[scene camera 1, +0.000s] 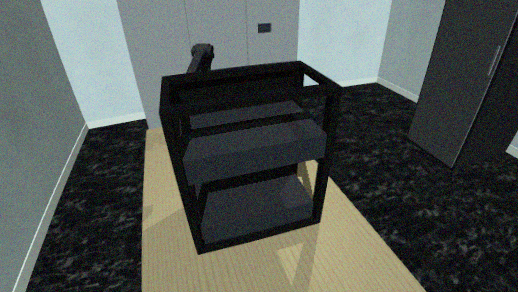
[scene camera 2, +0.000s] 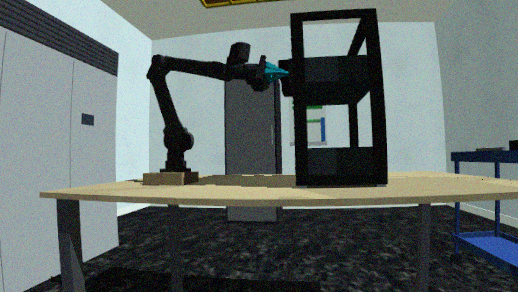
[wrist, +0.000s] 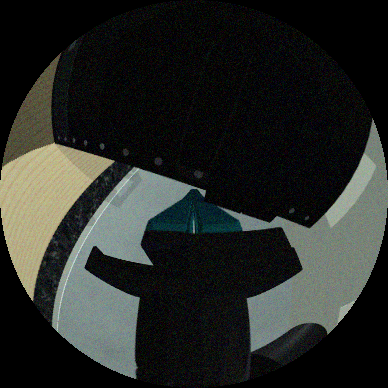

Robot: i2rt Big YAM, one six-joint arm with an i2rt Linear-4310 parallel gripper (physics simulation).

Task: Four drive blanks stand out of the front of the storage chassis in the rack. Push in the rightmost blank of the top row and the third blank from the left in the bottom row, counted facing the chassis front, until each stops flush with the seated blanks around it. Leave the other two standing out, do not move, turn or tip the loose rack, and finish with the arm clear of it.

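Pixels of known places: gripper, fingertip midpoint: [scene camera 2: 288, 73] [wrist: 193, 193]; arm's base at its link origin: [scene camera 2: 175, 172].
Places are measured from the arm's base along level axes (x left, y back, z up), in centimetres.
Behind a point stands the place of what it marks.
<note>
The black open-frame rack [scene camera 1: 322, 190] @(x 38.5, y -76.9, z 15.2 cm) [scene camera 2: 380, 125] @(x -10.3, y -78.0, z 14.9 cm) stands upright on the table. A dark chassis [scene camera 2: 332, 75] @(x -8.1, y -63.6, z 32.6 cm) sits in its upper half. A dark block [scene camera 2: 286, 86] @(x 2.2, y -46.5, z 32.5 cm) stands out of the rack's front at that height; single blanks cannot be told apart. My gripper [scene camera 2: 287, 73] @(x -11.8, y -49.2, z 33.1 cm) [wrist: 193, 193] @(x -11.8, y -49.2, z 33.1 cm) is shut and empty. Its teal tips are at this block in scene camera 2, and touching cannot be told. In the wrist view the tips meet the lower edge of a large, nearly black surface, where the edge has a small step. The blank rows and their depths are too dark to read.
A second dark unit [scene camera 1: 257, 205] @(x 15.0, y -71.6, z 8.4 cm) [scene camera 2: 332, 162] @(x -7.6, y -62.4, z 3.4 cm) sits at the rack's bottom. The arm's base stands on a wooden block [scene camera 2: 164, 178] @(x -9.1, y -0.4, z -1.9 cm) on the table [scene camera 1: 170, 265] @(x -20.6, y -81.5, z -4.6 cm) [scene camera 2: 240, 196] @(x -31.0, y -37.9, z -4.5 cm). A tall dark cabinet [scene camera 1: 460, 75] [scene camera 2: 250, 135] and a blue cart [scene camera 2: 456, 200] stand beyond the table.
</note>
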